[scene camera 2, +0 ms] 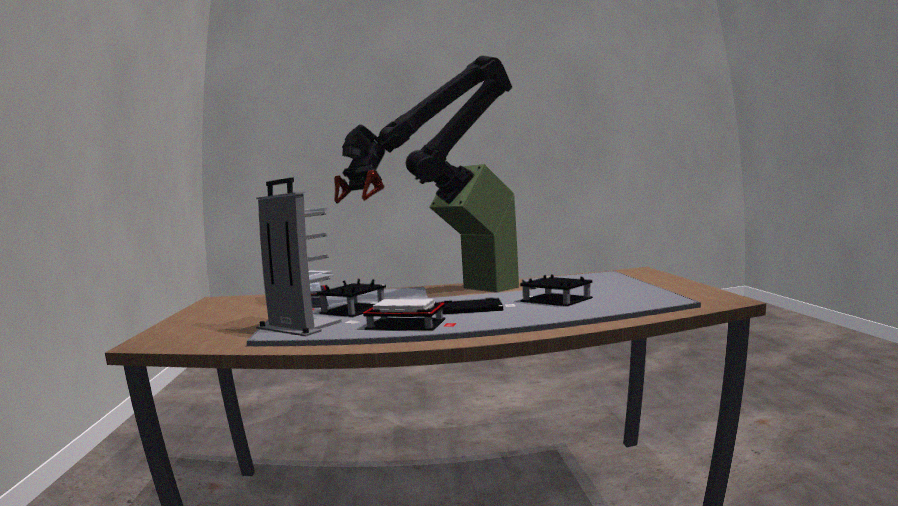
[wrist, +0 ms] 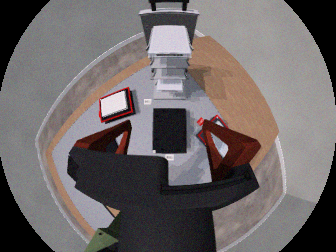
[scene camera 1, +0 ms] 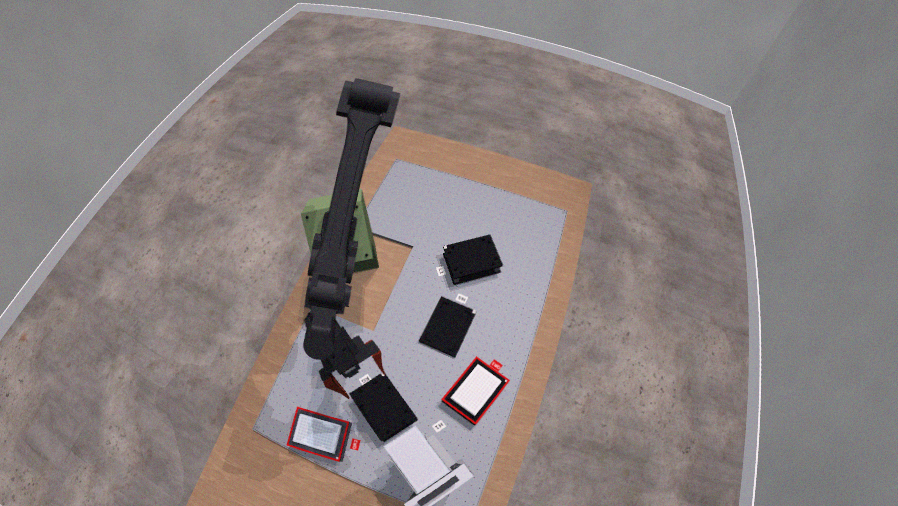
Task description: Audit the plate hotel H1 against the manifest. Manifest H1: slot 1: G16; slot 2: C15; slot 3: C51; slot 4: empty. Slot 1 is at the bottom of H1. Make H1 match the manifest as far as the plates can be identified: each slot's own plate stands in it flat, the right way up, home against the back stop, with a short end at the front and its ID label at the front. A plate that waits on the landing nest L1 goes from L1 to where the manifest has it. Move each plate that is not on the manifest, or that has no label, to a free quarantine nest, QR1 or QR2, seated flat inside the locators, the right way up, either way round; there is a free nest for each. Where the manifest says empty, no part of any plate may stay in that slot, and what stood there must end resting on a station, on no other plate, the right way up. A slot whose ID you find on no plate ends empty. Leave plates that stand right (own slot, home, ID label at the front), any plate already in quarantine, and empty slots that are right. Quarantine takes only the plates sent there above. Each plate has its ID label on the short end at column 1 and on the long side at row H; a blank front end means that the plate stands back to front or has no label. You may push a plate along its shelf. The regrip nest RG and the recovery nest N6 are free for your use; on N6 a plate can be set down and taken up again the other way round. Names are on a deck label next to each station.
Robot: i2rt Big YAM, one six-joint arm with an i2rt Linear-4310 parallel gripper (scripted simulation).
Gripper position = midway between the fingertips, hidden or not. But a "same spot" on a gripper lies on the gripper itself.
Labels:
my gripper: scene camera 2; wrist 166,123; scene camera 1
same spot on my gripper: (scene camera 1: 374,351) = (scene camera 2: 371,169)

